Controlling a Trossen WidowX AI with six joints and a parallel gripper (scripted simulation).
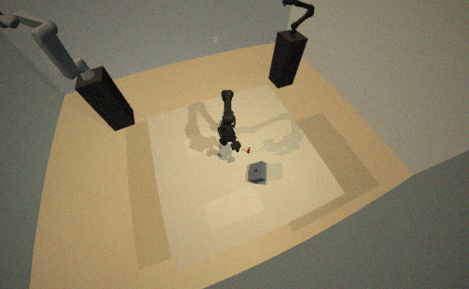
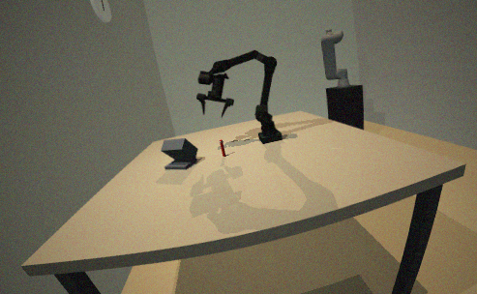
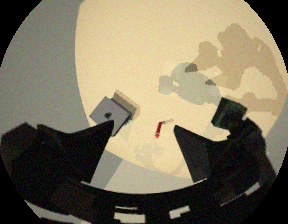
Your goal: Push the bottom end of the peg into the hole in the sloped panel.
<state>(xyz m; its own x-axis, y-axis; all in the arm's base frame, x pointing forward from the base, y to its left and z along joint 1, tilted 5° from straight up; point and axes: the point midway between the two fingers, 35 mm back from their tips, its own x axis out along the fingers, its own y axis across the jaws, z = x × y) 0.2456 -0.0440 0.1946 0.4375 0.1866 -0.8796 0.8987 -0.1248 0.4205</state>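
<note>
My gripper tip is now 10 mm past the red peg, 120 mm to the right of it and 130 mm above it. Round my gripper tip: grey sloped panel 190 mm ahead, 90 mm to the left, 110 mm below.
</note>
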